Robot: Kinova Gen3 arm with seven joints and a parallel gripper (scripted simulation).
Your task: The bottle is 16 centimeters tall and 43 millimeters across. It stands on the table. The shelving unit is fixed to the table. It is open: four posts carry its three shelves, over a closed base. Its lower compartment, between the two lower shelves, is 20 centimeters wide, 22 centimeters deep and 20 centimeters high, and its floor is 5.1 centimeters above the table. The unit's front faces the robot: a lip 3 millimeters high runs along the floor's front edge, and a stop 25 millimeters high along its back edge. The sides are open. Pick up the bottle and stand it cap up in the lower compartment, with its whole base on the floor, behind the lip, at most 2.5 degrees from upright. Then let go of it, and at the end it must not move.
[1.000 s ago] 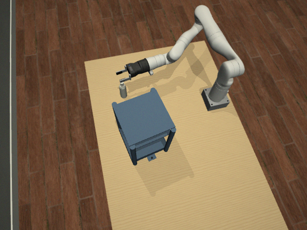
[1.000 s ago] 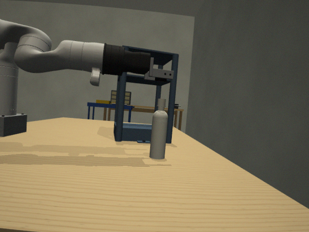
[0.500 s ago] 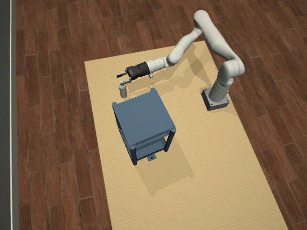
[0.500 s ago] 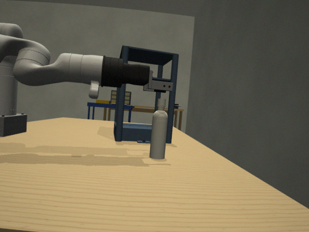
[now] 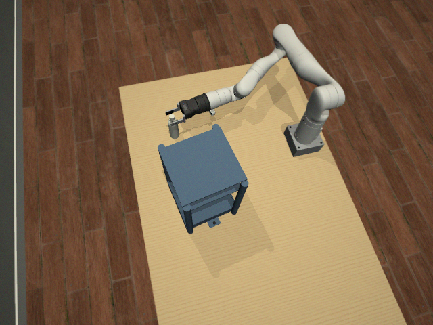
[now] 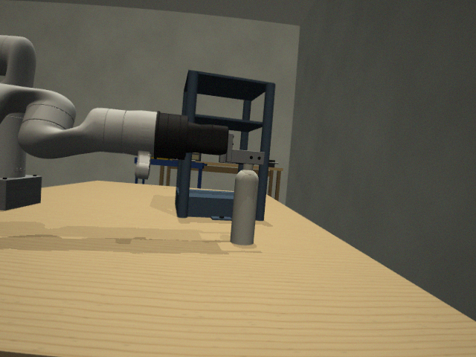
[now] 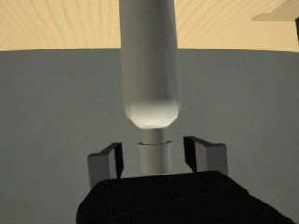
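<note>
Now: hand 5 cm above the pale bottle. Also, from my hand: blue shelving unit 7 cm behind, 33 cm to the left, 3 cm above.
</note>
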